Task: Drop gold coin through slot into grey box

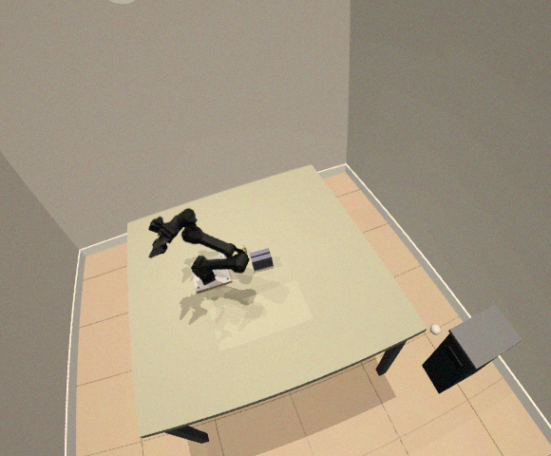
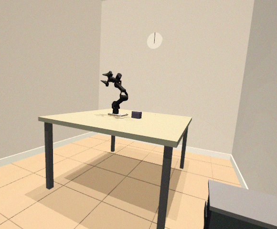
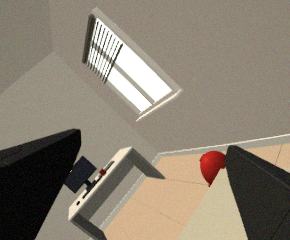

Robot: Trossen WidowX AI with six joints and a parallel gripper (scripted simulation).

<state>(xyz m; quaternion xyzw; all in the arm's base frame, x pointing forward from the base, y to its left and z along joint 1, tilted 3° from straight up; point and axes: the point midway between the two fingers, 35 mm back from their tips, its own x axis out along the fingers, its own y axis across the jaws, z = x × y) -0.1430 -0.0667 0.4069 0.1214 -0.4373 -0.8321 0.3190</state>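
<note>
Right now the gold coin is 400 mm below my gripper tip, 390 mm ahead of it and 140 mm to the left of it.
</note>
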